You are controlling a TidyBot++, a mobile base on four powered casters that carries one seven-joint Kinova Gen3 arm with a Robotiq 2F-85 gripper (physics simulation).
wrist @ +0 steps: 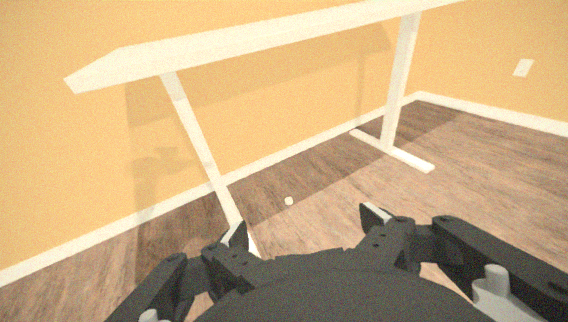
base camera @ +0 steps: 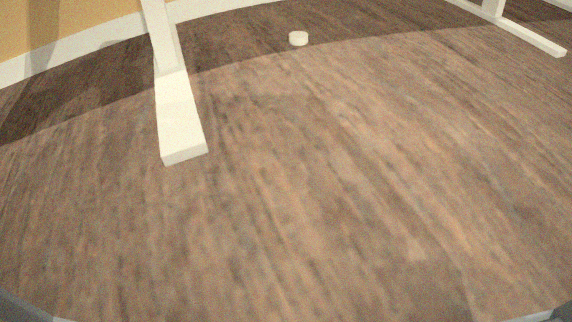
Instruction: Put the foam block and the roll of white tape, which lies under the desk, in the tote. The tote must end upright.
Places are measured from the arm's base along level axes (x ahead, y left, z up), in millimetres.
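Pixels of known places: gripper, fingertip midpoint: (wrist: 303, 224).
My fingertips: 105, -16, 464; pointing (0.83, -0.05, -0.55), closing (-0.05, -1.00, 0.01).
Behind a point stands the place of what it marks, as x, y, z.
The roll of white tape (base camera: 298, 38) @(873, -7, -375) (wrist: 288, 201) @(882, -5, -373) lies flat on the floor under the desk, at the edge of the desk's shadow, between the two desk legs. In the base camera view it is near the top middle. My gripper (wrist: 303, 224) @(105, -16, 464) is open and empty. In the wrist view its fingertips are spread wide, and the tape shows between and beyond them, well away from the fingers. The foam block and the tote do not show in either view.
The white desk (wrist: 250, 37) @(527, 10, 553) stands along the orange wall (wrist: 40, 165) @(904, 1112, 161). Its left leg (base camera: 180, 117) (wrist: 192, 127) @(749, 303, 281) has a foot reaching out toward the base. Its right leg (base camera: 530, 35) (wrist: 399, 85) @(1225, -819, 109) stands farther off. White baseboard (wrist: 95, 232) @(869, 1162, -315) runs along the wall.
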